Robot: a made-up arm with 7 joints. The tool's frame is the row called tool.
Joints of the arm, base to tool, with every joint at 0 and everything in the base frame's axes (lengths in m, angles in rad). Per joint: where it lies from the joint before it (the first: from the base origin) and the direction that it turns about. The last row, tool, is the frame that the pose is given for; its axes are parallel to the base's.
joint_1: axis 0 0.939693 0.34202 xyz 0 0 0
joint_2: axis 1 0 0 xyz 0 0 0
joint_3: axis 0 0 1 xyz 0 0 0
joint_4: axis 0 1 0 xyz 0.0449 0 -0.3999
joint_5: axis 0 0 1 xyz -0.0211 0 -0.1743
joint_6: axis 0 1 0 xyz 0 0 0
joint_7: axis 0 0 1 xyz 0 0 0
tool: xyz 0 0 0
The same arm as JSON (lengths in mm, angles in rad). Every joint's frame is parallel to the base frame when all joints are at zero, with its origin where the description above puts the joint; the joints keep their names.
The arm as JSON. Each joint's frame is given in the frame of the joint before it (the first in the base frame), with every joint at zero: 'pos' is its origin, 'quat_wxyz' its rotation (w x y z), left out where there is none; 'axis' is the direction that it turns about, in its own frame. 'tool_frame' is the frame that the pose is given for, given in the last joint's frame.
{
  "length_unit": "mm",
  "angle_unit": "rad",
  "joints": [
    {
      "joint": "joint_1",
      "pos": [
        0.0,
        0.0,
        0.0
      ],
      "axis": [
        0.0,
        0.9397,
        0.342
      ]
    },
    {
      "joint": "joint_2",
      "pos": [
        0.0,
        0.0,
        0.0
      ],
      "axis": [
        1.0,
        0.0,
        0.0
      ]
    },
    {
      "joint": "joint_3",
      "pos": [
        0.0,
        0.0,
        0.0
      ],
      "axis": [
        0.0,
        0.0,
        1.0
      ]
    },
    {
      "joint": "joint_4",
      "pos": [
        44.9,
        0.0,
        -399.9
      ],
      "axis": [
        0.0,
        1.0,
        0.0
      ]
    },
    {
      "joint": "joint_5",
      "pos": [
        -21.1,
        0.0,
        -174.3
      ],
      "axis": [
        0.0,
        0.0,
        1.0
      ]
    },
    {
      "joint": "joint_6",
      "pos": [
        0.0,
        0.0,
        0.0
      ],
      "axis": [
        0.0,
        1.0,
        0.0
      ]
    },
    {
      "joint": "joint_7",
      "pos": [
        0.0,
        0.0,
        0.0
      ],
      "axis": [
        0.0,
        0.0,
        1.0
      ]
    }
  ],
  "tool_frame": {
    "pos": [
      0.0,
      0.0,
      0.0
    ]
  }
}

